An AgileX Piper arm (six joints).
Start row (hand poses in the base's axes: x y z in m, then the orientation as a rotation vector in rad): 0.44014, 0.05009, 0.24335, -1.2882, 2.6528, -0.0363
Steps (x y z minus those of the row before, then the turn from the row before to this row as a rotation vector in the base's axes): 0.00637, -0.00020, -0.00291, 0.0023, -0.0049, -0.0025; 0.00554, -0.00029, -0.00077, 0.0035, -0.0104, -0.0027; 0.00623, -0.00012, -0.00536, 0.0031, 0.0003, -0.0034; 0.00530, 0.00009, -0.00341, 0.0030, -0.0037, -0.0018; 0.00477, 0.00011, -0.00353, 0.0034, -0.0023, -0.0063; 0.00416, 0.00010, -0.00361, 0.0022, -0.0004, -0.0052; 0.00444, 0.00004, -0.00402, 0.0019, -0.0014, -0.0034; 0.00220, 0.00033, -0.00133, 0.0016, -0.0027, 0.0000; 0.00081, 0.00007, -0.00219, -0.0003, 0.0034, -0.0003
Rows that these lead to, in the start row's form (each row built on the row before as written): 0.44651, 0.04989, 0.24044, -1.2825, 2.6496, -0.0367; 0.45205, 0.04960, 0.23967, -1.2742, 2.6415, -0.0390; 0.45828, 0.04948, 0.23431, -1.2689, 2.6430, -0.0352; 0.46358, 0.04957, 0.23090, -1.2643, 2.6401, -0.0338; 0.46835, 0.04968, 0.22737, -1.2541, 2.6411, -0.0317; 0.47251, 0.04978, 0.22376, -1.2464, 2.6434, -0.0299; 0.47695, 0.04982, 0.21974, -1.2409, 2.6438, -0.0288; 0.47915, 0.05015, 0.21841, -1.2395, 2.6410, -0.0283; 0.47996, 0.05022, 0.21622, -1.2403, 2.6442, -0.0267
